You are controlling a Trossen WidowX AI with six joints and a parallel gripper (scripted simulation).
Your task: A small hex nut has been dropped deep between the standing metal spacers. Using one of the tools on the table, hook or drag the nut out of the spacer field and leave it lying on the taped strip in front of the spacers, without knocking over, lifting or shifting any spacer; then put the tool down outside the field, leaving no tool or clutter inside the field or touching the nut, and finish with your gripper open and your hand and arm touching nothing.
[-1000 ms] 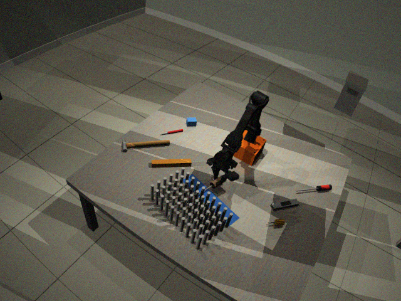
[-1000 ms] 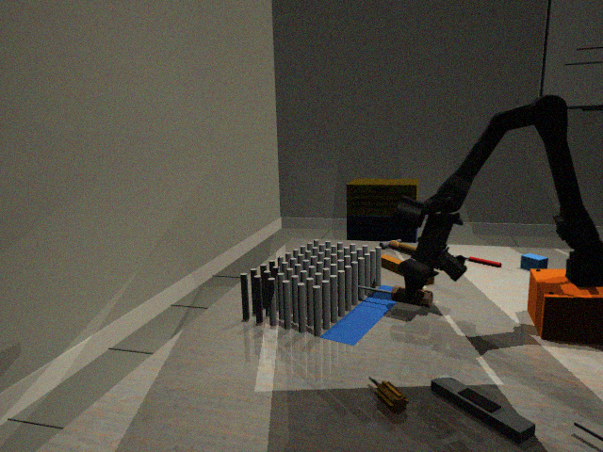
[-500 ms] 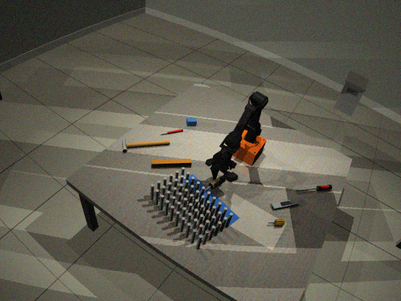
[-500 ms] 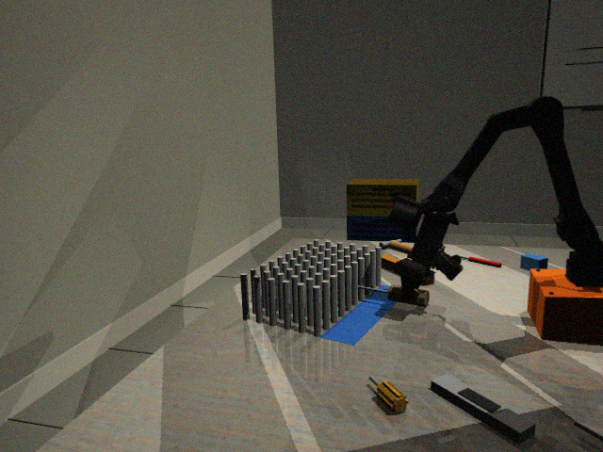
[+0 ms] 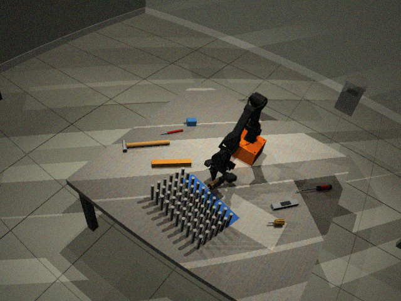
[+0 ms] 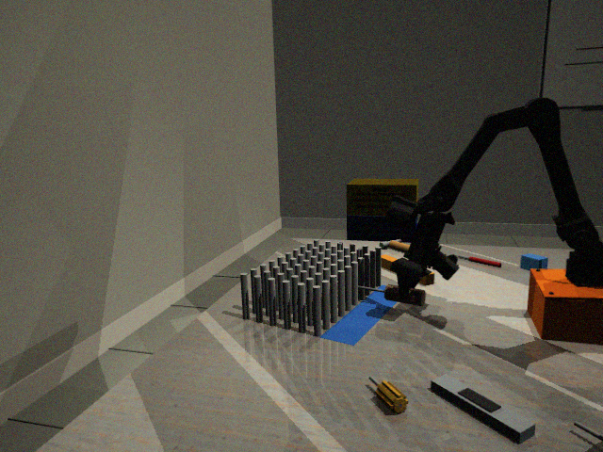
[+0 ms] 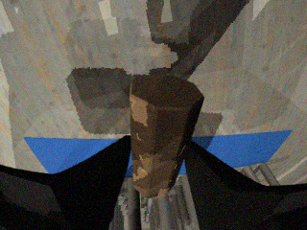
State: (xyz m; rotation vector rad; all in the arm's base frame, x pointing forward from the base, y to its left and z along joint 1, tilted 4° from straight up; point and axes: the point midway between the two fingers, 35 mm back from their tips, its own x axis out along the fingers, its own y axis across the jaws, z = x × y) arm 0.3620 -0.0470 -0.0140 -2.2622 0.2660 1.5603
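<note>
Right now my gripper tip is 80 mm short of the blue taped strip, 10 mm to the right of it and 40 mm above it. The rest, counted from my gripper tip: hex nut (220 mm ahead, 90 mm to the right, 30 mm below); orange bar (20 mm behind, 280 mm to the right, 20 mm below); wooden-handled tool (100 mm ahead, 40 mm to the right).
</note>
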